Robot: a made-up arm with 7 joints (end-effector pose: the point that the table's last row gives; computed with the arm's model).
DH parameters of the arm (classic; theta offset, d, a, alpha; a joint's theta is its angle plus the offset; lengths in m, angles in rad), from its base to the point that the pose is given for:
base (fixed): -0.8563 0 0.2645 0
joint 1: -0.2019 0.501 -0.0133 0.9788
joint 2: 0 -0.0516 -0.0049 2.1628
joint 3: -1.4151 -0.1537 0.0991 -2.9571
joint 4: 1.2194 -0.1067 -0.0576 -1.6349
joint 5: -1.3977 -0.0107 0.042 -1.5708
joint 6: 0 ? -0.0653 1.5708
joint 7: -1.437 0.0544 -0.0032 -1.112
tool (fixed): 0.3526 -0.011 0 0
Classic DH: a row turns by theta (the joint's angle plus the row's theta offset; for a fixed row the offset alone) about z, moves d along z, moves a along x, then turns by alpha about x.
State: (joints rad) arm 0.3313 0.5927 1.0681 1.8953 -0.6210 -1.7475 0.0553
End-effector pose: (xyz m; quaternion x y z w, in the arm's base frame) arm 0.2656 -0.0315 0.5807 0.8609 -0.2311 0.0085 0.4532
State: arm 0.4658 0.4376 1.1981 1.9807 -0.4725 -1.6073 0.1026
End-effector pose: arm 0.2691 -0.0518 0.5678 0.8434 -0.2649 0.0300 0.4664
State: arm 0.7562 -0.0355 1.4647 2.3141 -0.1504 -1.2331 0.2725
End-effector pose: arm 0.2806 -0.1003 0.5046 0.7646 -0.3296 0.0273 0.5532
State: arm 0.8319 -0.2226 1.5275 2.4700 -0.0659 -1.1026 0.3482
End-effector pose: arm 0.2787 -0.1163 0.4779 0.7336 -0.3369 0.0201 0.5899
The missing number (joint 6, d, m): 0.0477
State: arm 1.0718 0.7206 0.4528 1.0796 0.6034 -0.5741 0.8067
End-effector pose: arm 0.1872 -0.0131 0.4893 0.4648 -0.7614 0.3820 0.2416
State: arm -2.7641 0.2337 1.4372 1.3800 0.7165 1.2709 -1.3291
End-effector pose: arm 0.1468 -0.2130 0.5139 -0.0111 0.0667 0.6016 0.7959
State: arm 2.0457 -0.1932 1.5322 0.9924 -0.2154 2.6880 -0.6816
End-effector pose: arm 0.2281 -0.0904 0.6316 -0.8380 0.2933 -0.1193 0.4444
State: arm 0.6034 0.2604 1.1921 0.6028 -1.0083 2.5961 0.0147
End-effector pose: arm 0.2665 -0.2705 0.6540 -0.3314 0.6131 0.1404 0.7032
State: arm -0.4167 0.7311 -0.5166 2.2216 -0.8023 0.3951 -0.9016
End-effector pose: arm 0.3171 -0.0794 0.5037 -0.3844 0.6397 0.2846 0.6017
